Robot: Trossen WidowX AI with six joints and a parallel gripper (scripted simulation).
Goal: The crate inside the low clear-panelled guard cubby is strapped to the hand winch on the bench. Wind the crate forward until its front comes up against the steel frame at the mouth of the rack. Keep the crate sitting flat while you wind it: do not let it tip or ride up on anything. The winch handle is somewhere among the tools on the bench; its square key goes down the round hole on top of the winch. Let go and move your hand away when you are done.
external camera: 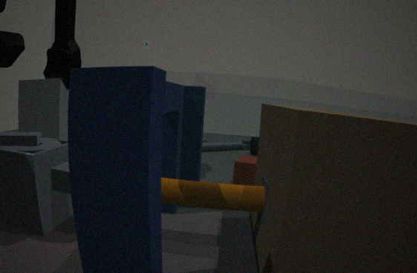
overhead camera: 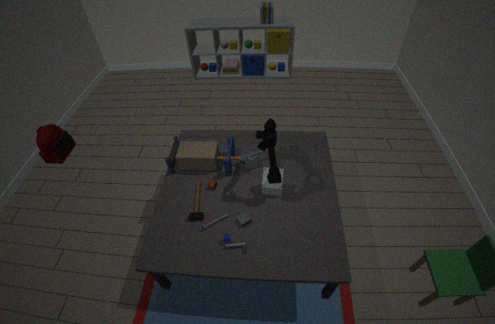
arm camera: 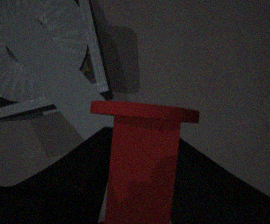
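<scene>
Now: gripper tip 2 cm short of the grey winch handle, 2 cm to the right of it and 3 cm above it. Also, from my gripper tip: red knob (1 cm behind); grey winch (6 cm ahead, 5 cm to the left, 10 cm below); blue steel frame (23 cm ahead, 6 cm to the left, 3 cm below).
</scene>
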